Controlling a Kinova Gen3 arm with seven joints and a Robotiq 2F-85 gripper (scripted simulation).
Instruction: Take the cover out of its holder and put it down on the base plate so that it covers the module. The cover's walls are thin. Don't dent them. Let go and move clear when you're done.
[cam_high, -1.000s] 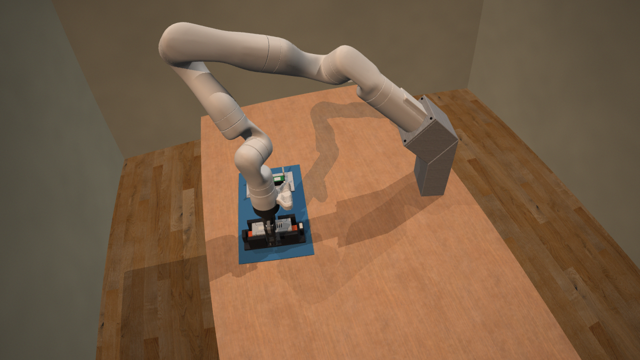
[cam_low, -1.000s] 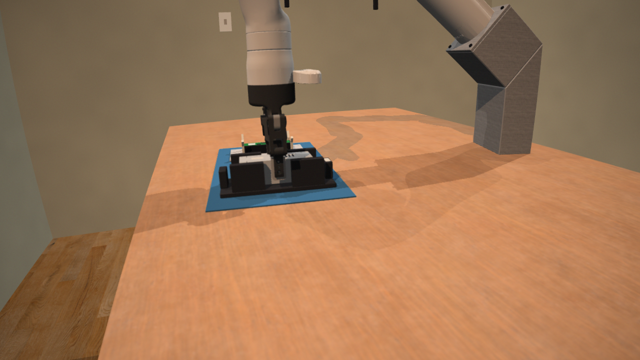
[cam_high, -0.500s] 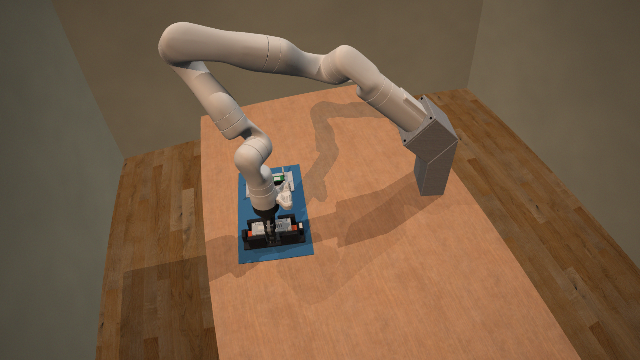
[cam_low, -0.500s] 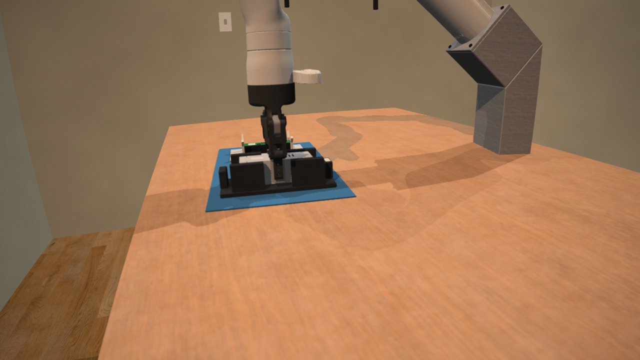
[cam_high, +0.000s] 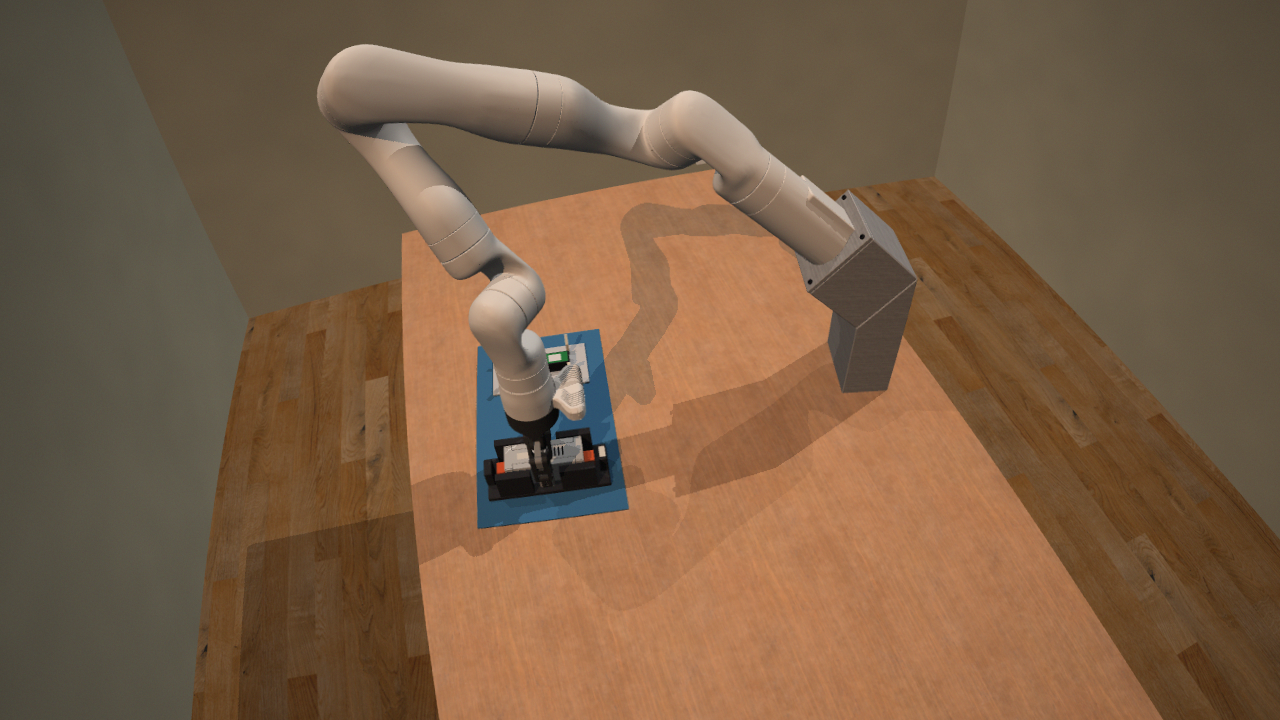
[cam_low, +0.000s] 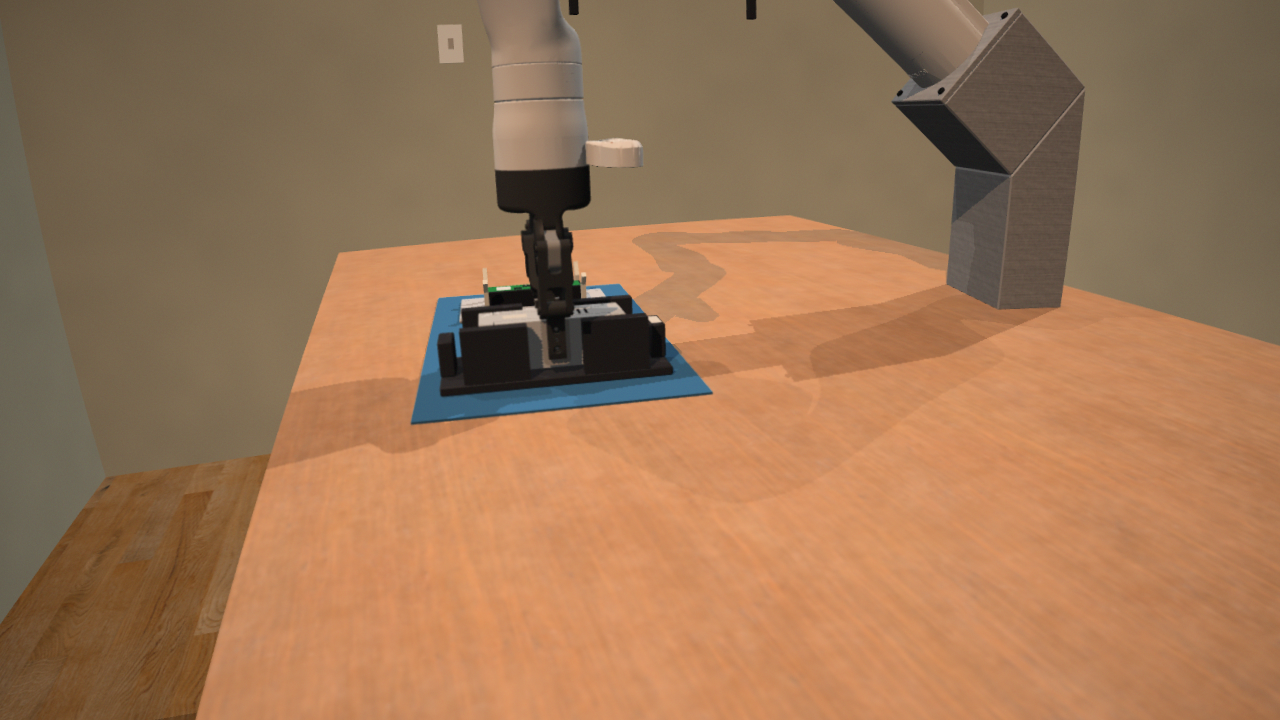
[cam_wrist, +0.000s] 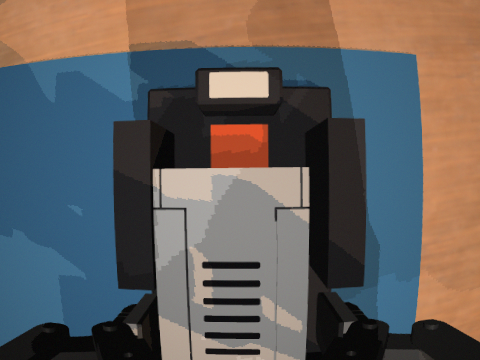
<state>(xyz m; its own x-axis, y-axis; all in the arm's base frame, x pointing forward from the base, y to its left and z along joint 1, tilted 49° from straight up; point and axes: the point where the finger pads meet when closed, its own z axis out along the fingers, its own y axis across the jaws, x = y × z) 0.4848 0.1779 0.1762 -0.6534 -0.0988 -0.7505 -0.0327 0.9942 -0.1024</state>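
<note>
Now: hand right at the light grey cover.
</note>
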